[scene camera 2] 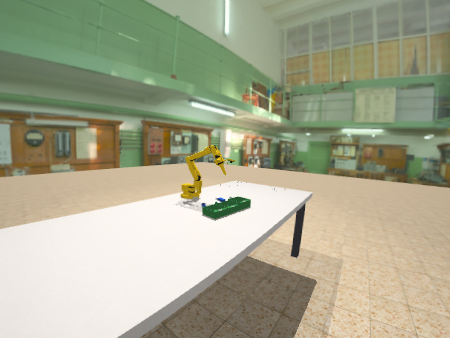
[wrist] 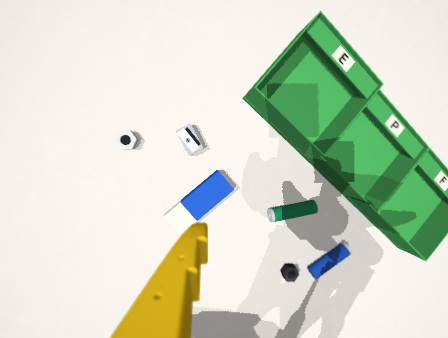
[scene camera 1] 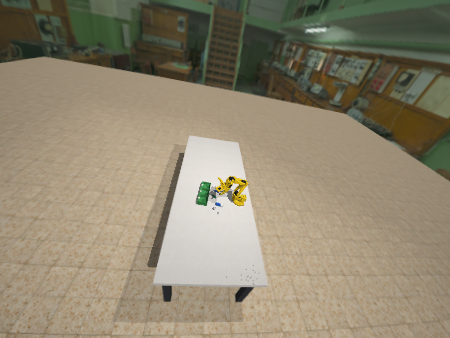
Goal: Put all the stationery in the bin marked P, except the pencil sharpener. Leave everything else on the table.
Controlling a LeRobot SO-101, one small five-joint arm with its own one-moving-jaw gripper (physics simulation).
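Frame: origin at the arm's base, x right, y ahead, z up, level; centimetres.
Where they show: end effector, tool point: [scene camera 2: 225,174] [wrist: 207,237] [scene camera 1: 220,194]; arm's base, origin of the base link: [scene camera 2: 192,197] [scene camera 1: 236,201].
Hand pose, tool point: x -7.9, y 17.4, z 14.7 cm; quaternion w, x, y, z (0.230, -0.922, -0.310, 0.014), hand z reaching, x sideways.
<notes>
Each offset is from my tool point to the top centre of the thing. "*": to the spot under its first point. Level surfaces: height alone.
My gripper [scene camera 1: 219,185] [scene camera 2: 229,167] is fully open and empty, high above the table. In the wrist view its fixed jaw [wrist: 172,285] shows, its tip drawn just below the eraser's white end. The blue-and-white eraser @(dy -1.7, dx +1.7, dz -13.4 cm) [wrist: 207,195] [scene camera 1: 218,204] [scene camera 2: 220,199] lies flat on the table. The silver pencil sharpener @(dy +2.6, dx -2.3, dz -13.6 cm) [wrist: 191,140] lies beyond it, apart from it. The green tray's middle compartment is the bin marked P [wrist: 408,138], between E and F. No object shows inside the visible part of P; shadows fall across it.
A light hex nut @(dy -0.6, dx -6.8, dz -13.9 cm) [wrist: 127,140] lies left of the sharpener. A green battery @(dy +2.5, dx +10.1, dz -13.3 cm) [wrist: 294,211], a blue battery @(dy +0.5, dx +17.1, dz -13.3 cm) [wrist: 328,261] and a black nut @(dy -3.0, dx +14.1, dz -13.9 cm) [wrist: 289,272] lie between the eraser and the tray @(* dy +12.2, dx +12.7, dz -14.1 cm) [scene camera 1: 203,193] [scene camera 2: 227,208]. The tray's walls rise above the white table @(dz -14.7 cm) [scene camera 1: 210,245] [scene camera 2: 100,260].
</notes>
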